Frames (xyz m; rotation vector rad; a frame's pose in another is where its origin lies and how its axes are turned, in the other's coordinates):
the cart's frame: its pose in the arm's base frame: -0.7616 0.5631 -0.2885 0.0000 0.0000 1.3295
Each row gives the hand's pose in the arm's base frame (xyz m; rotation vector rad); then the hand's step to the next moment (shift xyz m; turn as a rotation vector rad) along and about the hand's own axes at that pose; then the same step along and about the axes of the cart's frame.
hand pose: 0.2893 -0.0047 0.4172 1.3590 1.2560 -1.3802
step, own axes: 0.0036 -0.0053 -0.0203 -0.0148 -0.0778 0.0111
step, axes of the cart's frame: 0.0201 0.0067 -0.0015 -0.0168 0.0749 0.0223
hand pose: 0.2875 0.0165 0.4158 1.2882 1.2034 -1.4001
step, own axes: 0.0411 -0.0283 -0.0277 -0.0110 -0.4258 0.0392
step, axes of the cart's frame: 0.0251 0.0342 -0.0382 -0.0713 0.4185 0.0522
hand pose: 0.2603 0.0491 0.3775 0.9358 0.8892 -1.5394
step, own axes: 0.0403 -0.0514 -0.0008 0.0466 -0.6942 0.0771
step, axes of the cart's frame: -0.0209 0.0518 -0.0338 -0.1550 0.6819 0.0319
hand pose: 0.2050 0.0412 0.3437 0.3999 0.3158 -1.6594
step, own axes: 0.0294 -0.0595 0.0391 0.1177 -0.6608 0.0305
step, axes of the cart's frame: -0.0501 0.0546 0.0209 -0.1943 0.6419 -0.0402
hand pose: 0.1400 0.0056 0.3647 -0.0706 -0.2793 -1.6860
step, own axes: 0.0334 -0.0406 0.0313 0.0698 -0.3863 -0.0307
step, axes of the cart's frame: -0.0318 0.0417 0.0315 -0.1238 0.3671 -0.0702
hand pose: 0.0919 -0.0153 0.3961 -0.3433 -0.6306 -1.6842
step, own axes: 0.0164 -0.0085 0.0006 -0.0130 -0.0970 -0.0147
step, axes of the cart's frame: -0.0145 0.0086 0.0077 -0.0093 0.0900 -0.0401
